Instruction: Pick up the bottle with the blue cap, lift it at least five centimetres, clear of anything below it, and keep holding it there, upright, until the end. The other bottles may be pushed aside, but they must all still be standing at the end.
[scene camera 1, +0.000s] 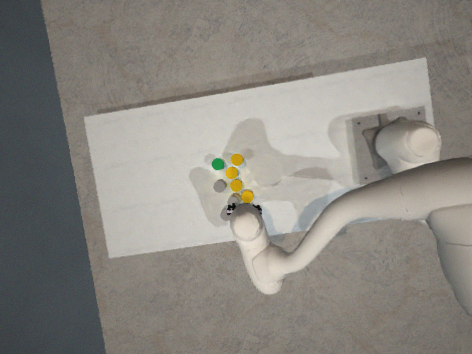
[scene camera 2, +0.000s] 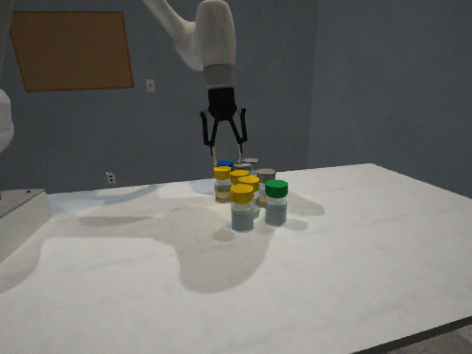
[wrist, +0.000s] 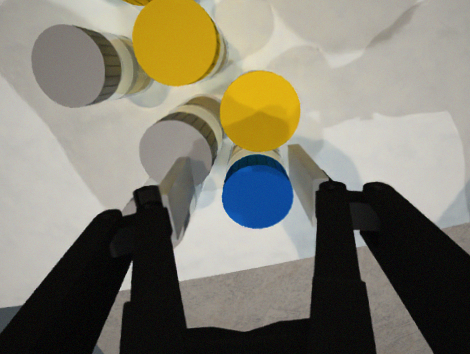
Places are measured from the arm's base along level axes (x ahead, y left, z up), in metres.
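Where they show: gripper, fingertip midpoint: (scene camera 2: 227, 164) (wrist: 240, 168).
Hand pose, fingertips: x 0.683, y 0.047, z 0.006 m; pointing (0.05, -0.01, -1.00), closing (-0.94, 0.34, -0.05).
After its pixels a point has its place.
The blue-capped bottle (scene camera 2: 225, 164) {y 0.053, x 0.677, z 0.007 m} (wrist: 257, 195) {y 0.072, x 0.681, z 0.007 m} stands upright behind a yellow-capped bottle (scene camera 2: 222, 173) {y -0.008, x 0.645, z 0.000 m} (wrist: 259, 111) {y 0.016, x 0.654, z 0.007 m} in scene camera 2. The arm hides it in scene camera 1. My gripper (scene camera 1: 244, 208) {y 0.047, x 0.683, z 0.006 m} (scene camera 2: 227, 161) {y 0.047, x 0.683, z 0.006 m} (wrist: 240, 168) {y 0.047, x 0.683, z 0.006 m} is partly open and points down. In the wrist view its two pads are on either side of the blue cap, with a gap at each side, the left gap wider. The fingertips are at about cap height in scene camera 2. In the wrist view the left pad overlaps a grey-capped bottle (wrist: 172, 147) {y 0.012, x 0.719, z 0.009 m}; whether they touch I cannot tell.
Several yellow-capped bottles, three grey-capped bottles, among them one grey cap (scene camera 1: 219, 185) {y -0.073, x 0.754, z 0.007 m} (scene camera 2: 266, 174) {y -0.091, x 0.744, z 0.006 m} (wrist: 68, 65) {y -0.069, x 0.755, z 0.007 m}, and a green-capped bottle (scene camera 1: 218, 164) {y -0.163, x 0.727, z 0.007 m} (scene camera 2: 276, 189) {y -0.188, x 0.716, z 0.002 m} stand close together on the white table (scene camera 1: 135, 200) {y -0.137, x 1.187, z -0.098 m} (scene camera 2: 125, 300) {y -0.278, x 0.376, z -0.098 m}. The near table edge runs below the blue cap in the wrist view.
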